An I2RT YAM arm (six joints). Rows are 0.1 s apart.
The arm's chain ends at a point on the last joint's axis. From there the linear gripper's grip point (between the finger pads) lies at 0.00 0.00 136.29 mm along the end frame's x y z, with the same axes.
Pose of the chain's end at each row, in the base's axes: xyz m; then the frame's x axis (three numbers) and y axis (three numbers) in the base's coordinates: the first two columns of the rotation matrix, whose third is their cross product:
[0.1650, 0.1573, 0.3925, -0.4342, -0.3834, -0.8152, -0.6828, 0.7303, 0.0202]
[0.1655, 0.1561, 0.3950, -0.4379, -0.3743, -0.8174, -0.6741, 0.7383, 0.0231]
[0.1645, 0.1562, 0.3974, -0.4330, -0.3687, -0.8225, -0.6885, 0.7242, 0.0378]
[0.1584, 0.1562, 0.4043, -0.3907, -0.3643, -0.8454, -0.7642, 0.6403, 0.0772]
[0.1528, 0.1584, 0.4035, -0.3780, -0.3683, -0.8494, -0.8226, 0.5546, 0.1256]
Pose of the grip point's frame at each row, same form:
[0.2451, 0.2344, 0.3136, -0.4342, -0.3834, -0.8152, -0.6828, 0.7303, 0.0202]
[0.2466, 0.2326, 0.3165, -0.4379, -0.3743, -0.8174, -0.6741, 0.7383, 0.0231]
[0.2438, 0.2356, 0.3201, -0.4330, -0.3687, -0.8225, -0.6885, 0.7242, 0.0378]
[0.2283, 0.2484, 0.3323, -0.3907, -0.3643, -0.8454, -0.7642, 0.6403, 0.0772]
[0.2107, 0.2601, 0.3336, -0.3780, -0.3683, -0.8494, -0.8226, 0.5546, 0.1256]

